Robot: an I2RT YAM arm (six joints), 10 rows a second.
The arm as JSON. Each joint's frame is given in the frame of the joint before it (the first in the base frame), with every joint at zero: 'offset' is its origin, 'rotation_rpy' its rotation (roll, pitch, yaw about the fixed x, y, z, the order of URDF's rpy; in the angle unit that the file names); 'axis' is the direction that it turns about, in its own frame. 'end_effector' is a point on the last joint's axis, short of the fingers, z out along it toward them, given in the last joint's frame.
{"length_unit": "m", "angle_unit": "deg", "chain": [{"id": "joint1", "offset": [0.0, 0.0, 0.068], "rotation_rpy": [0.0, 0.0, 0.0], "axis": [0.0, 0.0, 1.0]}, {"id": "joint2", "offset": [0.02, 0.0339, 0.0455], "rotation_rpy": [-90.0, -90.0, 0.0], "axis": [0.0, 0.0, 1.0]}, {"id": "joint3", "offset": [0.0, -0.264, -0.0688], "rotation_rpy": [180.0, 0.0, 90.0], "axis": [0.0, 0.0, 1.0]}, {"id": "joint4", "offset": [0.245, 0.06, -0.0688], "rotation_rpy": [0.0, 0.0, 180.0], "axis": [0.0, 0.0, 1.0]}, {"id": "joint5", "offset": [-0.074, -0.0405, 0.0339], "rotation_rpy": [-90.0, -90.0, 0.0], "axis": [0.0, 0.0, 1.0]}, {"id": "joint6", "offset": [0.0, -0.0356, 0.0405], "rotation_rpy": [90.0, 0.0, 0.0], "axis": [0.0, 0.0, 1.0]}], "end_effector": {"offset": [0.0, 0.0, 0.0], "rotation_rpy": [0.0, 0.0, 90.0]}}
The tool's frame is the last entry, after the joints.
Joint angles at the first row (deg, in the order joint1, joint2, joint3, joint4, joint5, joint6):
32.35 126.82 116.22 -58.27 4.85 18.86
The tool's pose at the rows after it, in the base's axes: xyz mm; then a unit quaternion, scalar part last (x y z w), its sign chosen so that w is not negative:
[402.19 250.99 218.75 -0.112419 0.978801 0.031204 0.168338]
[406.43 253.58 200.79 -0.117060 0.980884 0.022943 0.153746]
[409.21 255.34 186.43 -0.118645 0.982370 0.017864 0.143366]
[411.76 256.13 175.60 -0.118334 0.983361 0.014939 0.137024]
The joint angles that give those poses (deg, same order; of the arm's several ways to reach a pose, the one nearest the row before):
32.35 128.99 116.02 -57.97 5.11 18.39
32.34 131.41 116.25 -57.70 5.17 17.95
32.34 133.18 116.18 -57.19 5.17 17.85
32.26 134.53 116.14 -56.60 5.15 17.86

